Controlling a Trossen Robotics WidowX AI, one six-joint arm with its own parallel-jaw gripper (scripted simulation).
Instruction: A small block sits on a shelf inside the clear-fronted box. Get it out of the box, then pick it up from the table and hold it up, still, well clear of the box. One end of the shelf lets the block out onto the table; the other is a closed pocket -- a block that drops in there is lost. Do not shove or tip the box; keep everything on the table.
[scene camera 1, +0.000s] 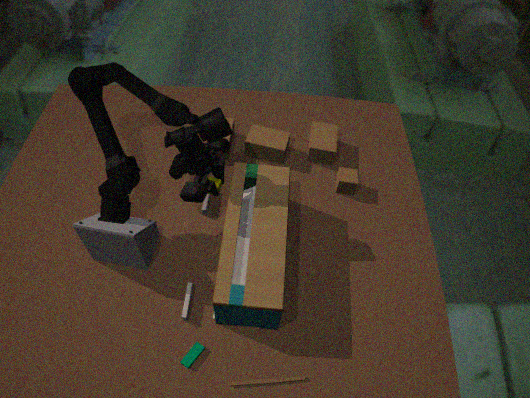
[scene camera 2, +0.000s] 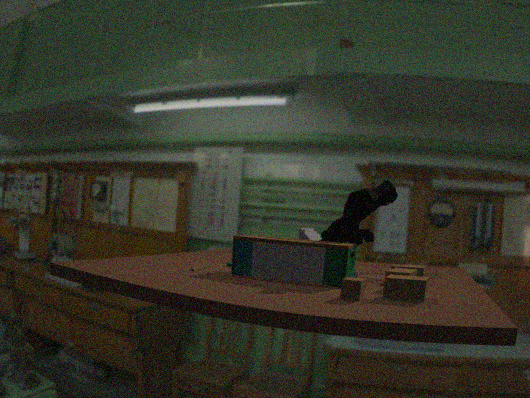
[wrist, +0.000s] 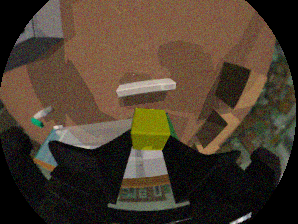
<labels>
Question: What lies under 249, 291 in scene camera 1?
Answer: A long box.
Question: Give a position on a long box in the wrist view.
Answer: At 89, 136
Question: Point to my gripper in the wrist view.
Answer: At 147, 133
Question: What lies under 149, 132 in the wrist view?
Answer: A yellow block.
</labels>
